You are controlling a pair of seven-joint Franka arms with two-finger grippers.
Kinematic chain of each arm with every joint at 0, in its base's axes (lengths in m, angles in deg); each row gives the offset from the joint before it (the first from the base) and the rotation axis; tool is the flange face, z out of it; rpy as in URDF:
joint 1: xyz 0 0 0.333 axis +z
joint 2: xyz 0 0 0 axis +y
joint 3: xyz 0 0 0.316 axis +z
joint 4: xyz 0.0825 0 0 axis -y
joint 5: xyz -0.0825 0 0.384 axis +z
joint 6: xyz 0 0 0 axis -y
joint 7: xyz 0.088 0 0 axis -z
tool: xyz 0 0 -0.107 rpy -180 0 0
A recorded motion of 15 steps. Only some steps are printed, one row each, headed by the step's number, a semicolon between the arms.
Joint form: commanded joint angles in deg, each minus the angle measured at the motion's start. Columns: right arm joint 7, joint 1, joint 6, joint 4, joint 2, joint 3, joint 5; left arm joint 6, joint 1, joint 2, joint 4, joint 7, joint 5, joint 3.
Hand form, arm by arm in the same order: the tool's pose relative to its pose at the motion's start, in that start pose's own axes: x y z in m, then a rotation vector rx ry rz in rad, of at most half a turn. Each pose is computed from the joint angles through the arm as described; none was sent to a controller.
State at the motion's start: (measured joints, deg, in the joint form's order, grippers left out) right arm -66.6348 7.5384 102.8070 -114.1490 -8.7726 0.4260 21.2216; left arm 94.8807 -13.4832 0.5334 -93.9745 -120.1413 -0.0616 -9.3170
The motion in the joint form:
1: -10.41 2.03 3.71 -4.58 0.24 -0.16 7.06; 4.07 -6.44 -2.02 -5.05 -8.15 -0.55 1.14
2: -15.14 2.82 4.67 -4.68 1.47 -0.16 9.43; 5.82 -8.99 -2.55 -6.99 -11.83 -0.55 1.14
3: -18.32 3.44 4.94 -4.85 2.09 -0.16 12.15; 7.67 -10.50 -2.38 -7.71 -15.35 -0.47 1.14
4: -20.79 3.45 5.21 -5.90 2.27 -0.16 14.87; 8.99 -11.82 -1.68 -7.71 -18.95 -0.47 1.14
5: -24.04 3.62 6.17 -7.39 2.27 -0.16 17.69; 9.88 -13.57 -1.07 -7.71 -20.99 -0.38 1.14
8: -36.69 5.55 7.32 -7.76 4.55 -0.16 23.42; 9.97 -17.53 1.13 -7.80 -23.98 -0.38 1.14
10: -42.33 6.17 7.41 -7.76 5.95 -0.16 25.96; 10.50 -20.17 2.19 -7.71 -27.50 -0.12 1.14
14: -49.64 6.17 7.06 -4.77 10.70 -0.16 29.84; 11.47 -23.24 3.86 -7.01 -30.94 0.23 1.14
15: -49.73 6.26 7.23 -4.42 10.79 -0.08 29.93; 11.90 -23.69 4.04 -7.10 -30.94 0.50 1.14
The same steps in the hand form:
1: 0.0074 -0.0073 0.0374 0.0573 0.0951 -0.1462; -0.0414 -0.0352 0.0165 -0.0111 -0.0145 -0.0512
2: 0.0143 -0.0055 0.0491 0.0724 0.1285 -0.2177; -0.0604 -0.0515 0.0250 -0.0154 -0.0179 -0.0712
3: 0.0205 -0.0069 0.0566 0.0910 0.1683 -0.2609; -0.0734 -0.0583 0.0298 -0.0275 -0.0293 -0.1062
4: 0.0195 -0.0079 0.0651 0.1105 0.2073 -0.2775; -0.0862 -0.0625 0.0345 -0.0326 -0.0395 -0.1461
5: 0.0181 -0.0097 0.0749 0.1196 0.2489 -0.3044; -0.1013 -0.0707 0.0390 -0.0346 -0.0443 -0.1509
8: 0.0327 -0.0116 0.0995 0.1341 0.3376 -0.4867; -0.1340 -0.0920 0.0614 -0.0029 -0.0208 -0.1344
10: 0.0373 -0.0108 0.1122 0.1431 0.3779 -0.5606; -0.1548 -0.1079 0.0704 0.0015 -0.0140 -0.1488
14: 0.0466 0.0077 0.1302 0.1483 0.4447 -0.6392; -0.1805 -0.1256 0.0800 0.0010 -0.0134 -0.1539
15: 0.0492 0.0079 0.1288 0.1429 0.4466 -0.6445; -0.1839 -0.1282 0.0819 -0.0039 -0.0136 -0.1448

